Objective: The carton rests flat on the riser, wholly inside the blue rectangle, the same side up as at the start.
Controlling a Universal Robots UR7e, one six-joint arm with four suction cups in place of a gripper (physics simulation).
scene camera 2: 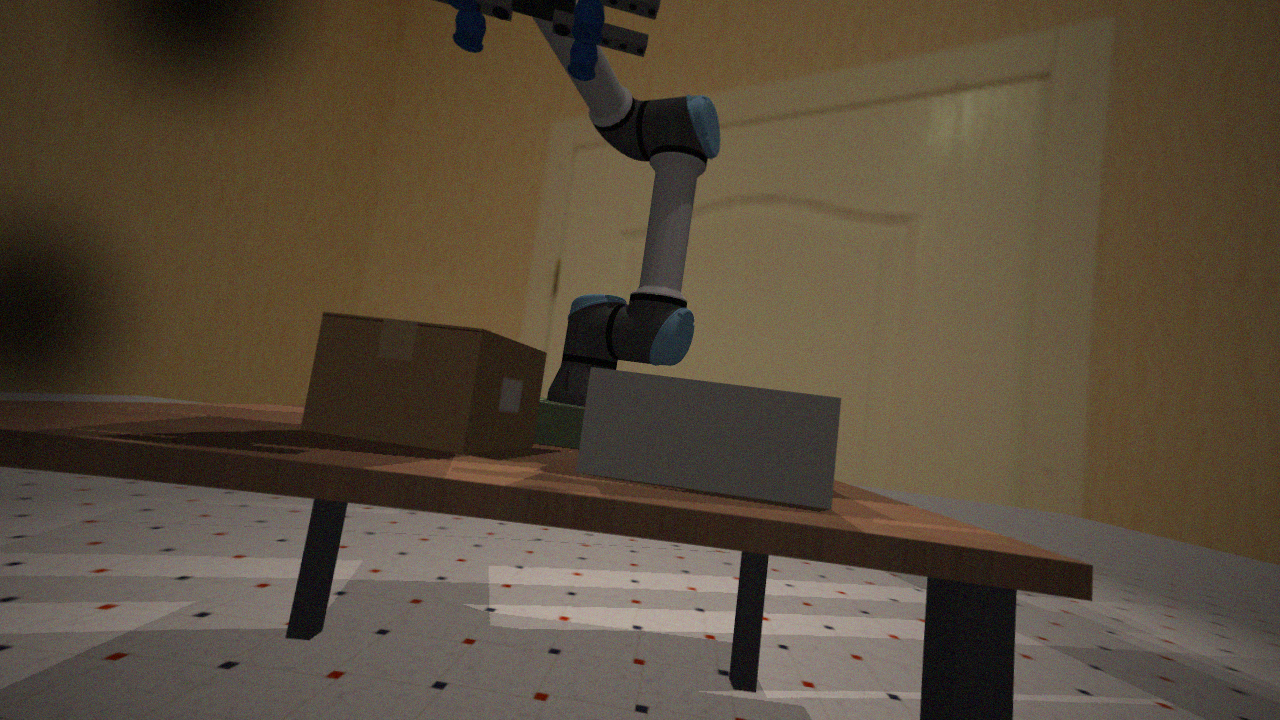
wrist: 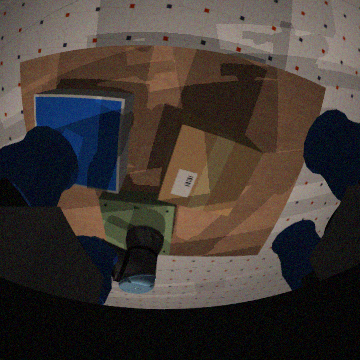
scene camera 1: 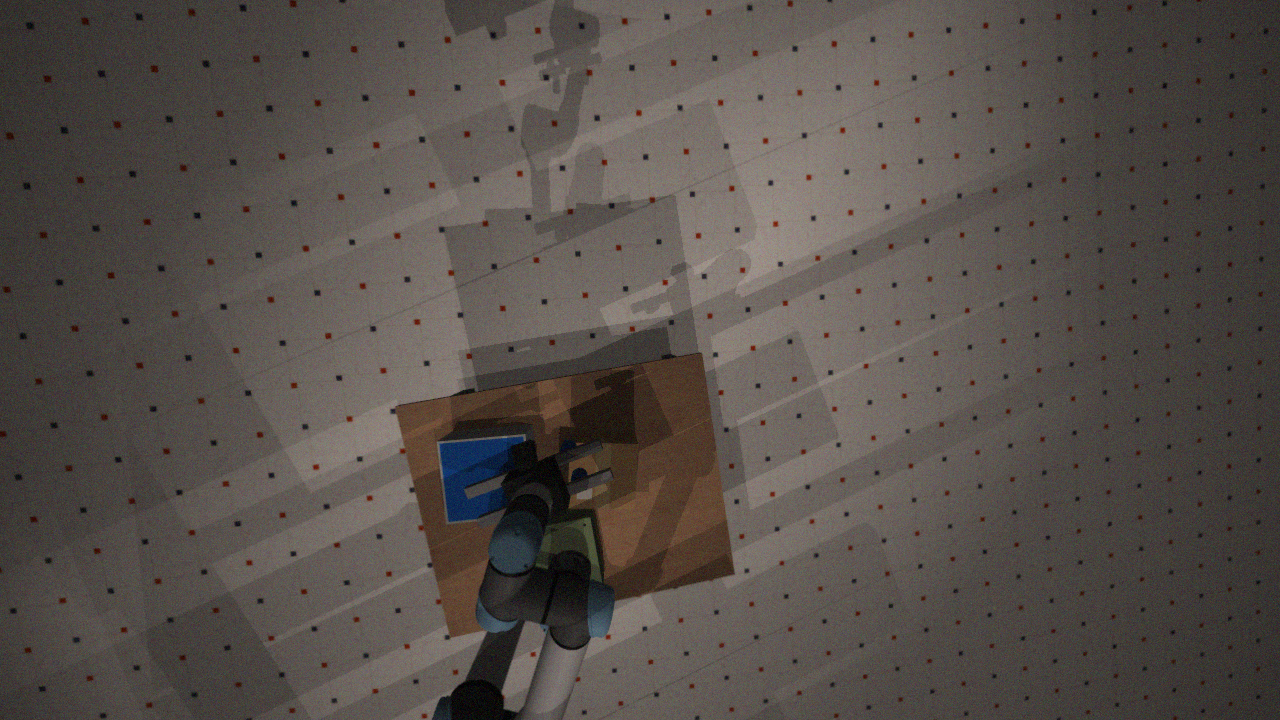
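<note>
The tan carton rests flat on the table, with a white barcode label on its top in the wrist view. The riser is a grey block left of the carton in the wrist view. Its top bears the blue rectangle with a pale border. My suction gripper is off and holds nothing. It hangs high above the table and, from above, hides parts of the carton and the rectangle. Its dark blue cups frame the wrist view.
The wooden table carries both. A green base plate with the arm's base stands at the table edge, close to the riser and carton. A door is in the wall behind.
</note>
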